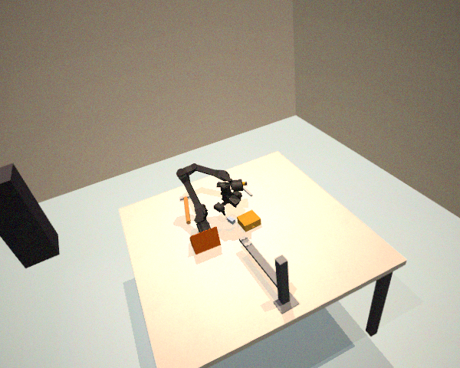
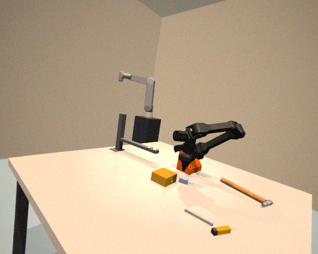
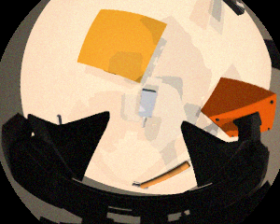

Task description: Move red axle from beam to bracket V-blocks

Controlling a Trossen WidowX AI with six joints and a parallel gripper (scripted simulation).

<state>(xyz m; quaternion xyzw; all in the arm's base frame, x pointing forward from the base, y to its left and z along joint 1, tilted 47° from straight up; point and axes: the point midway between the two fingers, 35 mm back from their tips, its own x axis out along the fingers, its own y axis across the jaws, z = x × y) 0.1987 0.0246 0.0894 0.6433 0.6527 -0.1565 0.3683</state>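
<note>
Right now the small grey block is 7 cm below my gripper tip, 2 cm to the left of it and 1 cm behind it. The rest, counted from my gripper tip: grey rod 22 cm ahead, 21 cm to the left, 8 cm below; yellow-handled tool 31 cm to the left, 22 cm ahead, 8 cm below; yellow beam 8 cm to the right, 8 cm ahead, 6 cm below.
</note>
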